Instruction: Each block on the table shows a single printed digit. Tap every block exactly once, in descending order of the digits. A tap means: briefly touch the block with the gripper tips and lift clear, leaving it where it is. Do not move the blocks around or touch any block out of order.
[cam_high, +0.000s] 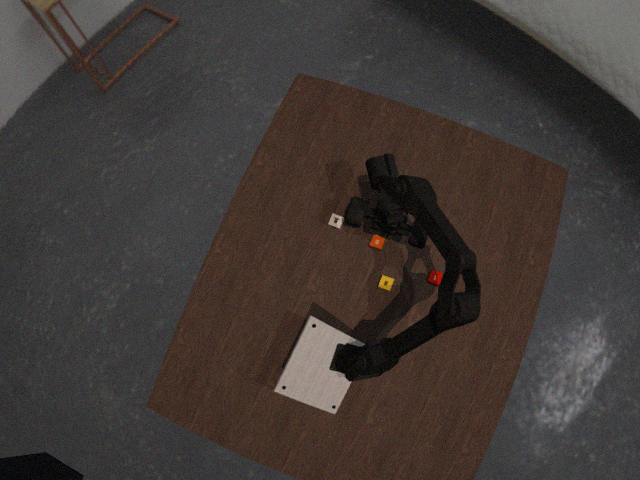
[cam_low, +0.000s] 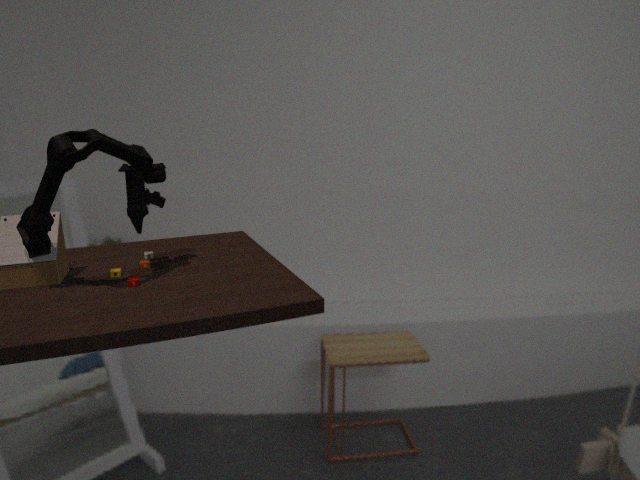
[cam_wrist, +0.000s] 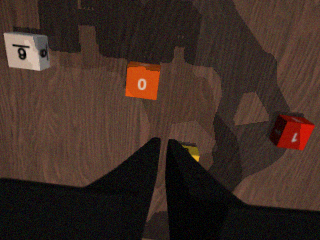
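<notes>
Right now my gripper tip is 110 mm above the orange block, 20 mm to the right of it and 10 mm short of it. The rest, counted from my gripper tip: white block 140 mm to the left, 110 mm below, 30 mm ahead; then red block 150 mm to the right, 110 mm below, 40 mm behind; then yellow block 110 mm below, 90 mm behind, 30 mm to the right.
</notes>
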